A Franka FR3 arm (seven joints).
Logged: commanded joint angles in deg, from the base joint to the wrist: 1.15, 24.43, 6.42, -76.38, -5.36, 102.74, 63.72; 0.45, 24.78, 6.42, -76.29, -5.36, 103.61, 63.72; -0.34, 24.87, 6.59, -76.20, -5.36, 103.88, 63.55; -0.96, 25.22, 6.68, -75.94, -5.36, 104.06, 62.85; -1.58, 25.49, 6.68, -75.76, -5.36, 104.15, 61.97; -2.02, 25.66, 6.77, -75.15, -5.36, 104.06, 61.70; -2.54, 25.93, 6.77, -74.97, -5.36, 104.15, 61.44; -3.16, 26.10, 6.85, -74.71, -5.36, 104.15, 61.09
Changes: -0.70, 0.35, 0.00, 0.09, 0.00, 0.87, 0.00; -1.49, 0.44, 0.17, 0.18, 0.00, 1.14, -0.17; -2.11, 0.79, 0.26, 0.44, 0.00, 1.32, -0.87; -2.73, 1.06, 0.26, 0.62, 0.00, 1.41, -1.75; -3.17, 1.23, 0.35, 1.23, 0.00, 1.32, -2.02; -3.69, 1.50, 0.35, 1.41, 0.00, 1.41, -2.28; -4.31, 1.67, 0.43, 1.67, 0.00, 1.41, -2.63
